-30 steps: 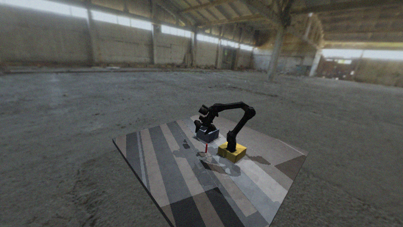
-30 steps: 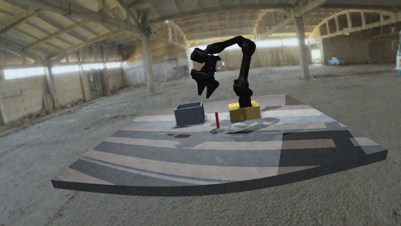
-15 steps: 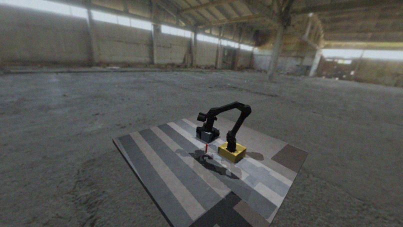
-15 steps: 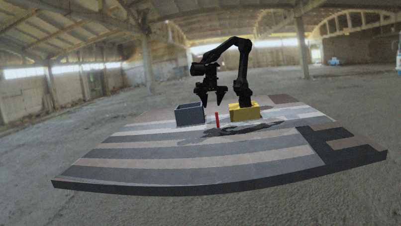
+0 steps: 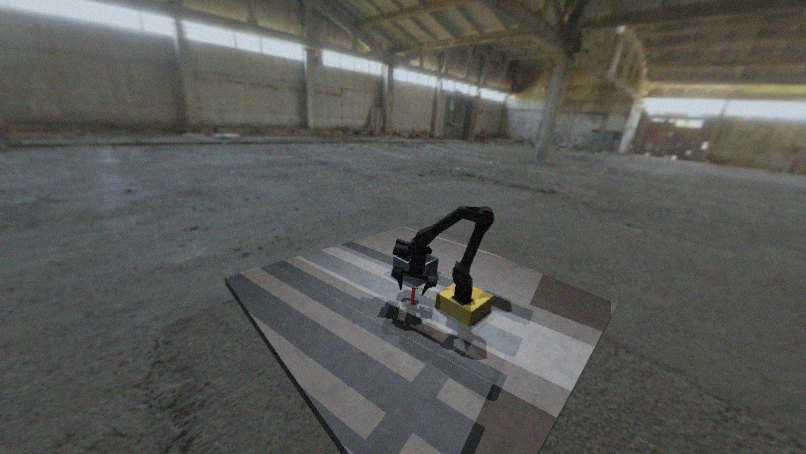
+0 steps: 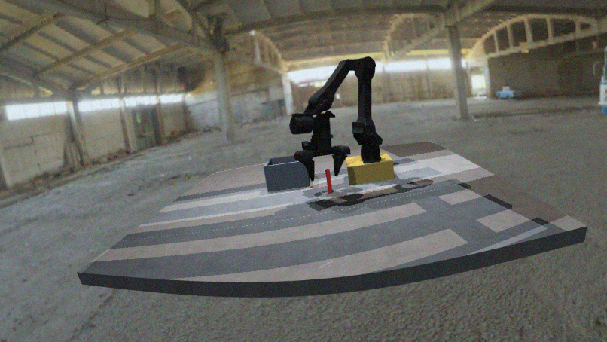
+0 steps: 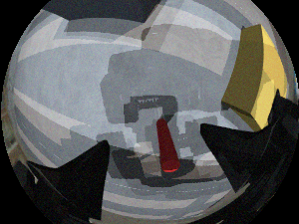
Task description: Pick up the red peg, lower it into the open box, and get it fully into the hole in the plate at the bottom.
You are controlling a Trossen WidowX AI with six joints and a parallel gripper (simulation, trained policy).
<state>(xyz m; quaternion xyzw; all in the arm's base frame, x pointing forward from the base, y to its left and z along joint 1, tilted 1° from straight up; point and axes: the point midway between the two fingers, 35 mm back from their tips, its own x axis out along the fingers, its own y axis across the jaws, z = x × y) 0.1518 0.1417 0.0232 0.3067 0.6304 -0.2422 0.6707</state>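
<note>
The red peg lies 10 mm below my gripper tip and 10 mm behind it. Also, from my gripper tip: dark blue-grey box (190 mm ahead, 160 mm to the right, 30 mm below).
</note>
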